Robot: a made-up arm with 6 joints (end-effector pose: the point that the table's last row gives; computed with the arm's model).
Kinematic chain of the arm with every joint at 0, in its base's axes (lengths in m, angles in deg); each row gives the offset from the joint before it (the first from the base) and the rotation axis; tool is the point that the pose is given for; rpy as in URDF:
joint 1: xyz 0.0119 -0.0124 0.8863 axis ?
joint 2: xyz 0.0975 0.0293 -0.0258 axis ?
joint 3: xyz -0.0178 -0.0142 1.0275 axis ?
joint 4: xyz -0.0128 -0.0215 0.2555 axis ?
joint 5: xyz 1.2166 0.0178 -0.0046 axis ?
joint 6: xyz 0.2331 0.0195 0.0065 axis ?
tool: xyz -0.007 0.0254 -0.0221 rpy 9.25 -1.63 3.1
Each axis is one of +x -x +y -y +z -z.
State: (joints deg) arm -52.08 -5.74 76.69 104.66 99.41 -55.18
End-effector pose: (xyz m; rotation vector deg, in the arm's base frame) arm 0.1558 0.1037 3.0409 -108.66 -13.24 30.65
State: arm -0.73 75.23 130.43 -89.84 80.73 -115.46
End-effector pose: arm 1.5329 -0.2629 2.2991 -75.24 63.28 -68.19
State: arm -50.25 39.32 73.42 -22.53 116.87 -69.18
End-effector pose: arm 0.8793 -1.0807 2.6489 -19.06 -131.08 64.69
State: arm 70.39 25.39 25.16 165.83 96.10 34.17
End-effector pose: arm 0.5883 1.6164 1.8196 57.55 79.77 -74.02
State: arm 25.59 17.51 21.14 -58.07 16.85 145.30
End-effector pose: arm 1.6499 0.7007 2.2310 -74.68 -16.45 4.70
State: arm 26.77 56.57 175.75 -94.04 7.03 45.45
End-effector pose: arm 0.0051 -0.0218 2.5474 68.00 -105.65 73.01
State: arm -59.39 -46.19 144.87 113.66 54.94 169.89
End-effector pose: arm -0.8178 1.7200 1.1401 -74.90 -62.51 46.97
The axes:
joint 1: +z
joint 2: +y
joint 3: -y
joint 4: -x
joint 5: -y
joint 6: -x

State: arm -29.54 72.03 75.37 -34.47 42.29 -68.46
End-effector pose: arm 2.0769 -1.2329 1.7013 87.61 -76.56 4.04
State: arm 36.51 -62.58 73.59 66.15 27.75 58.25
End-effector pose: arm -1.6597 -1.1541 2.1130 -26.65 -102.27 -112.16
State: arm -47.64 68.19 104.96 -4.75 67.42 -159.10
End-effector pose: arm 1.2007 -1.3207 2.3915 79.00 -52.82 107.57
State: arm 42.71 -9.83 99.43 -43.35 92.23 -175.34
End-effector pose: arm -0.5353 -0.7182 2.8289 25.78 -3.76 -89.81
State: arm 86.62 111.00 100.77 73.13 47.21 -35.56
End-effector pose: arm -0.0147 2.4318 0.4997 -7.50 -33.06 130.86
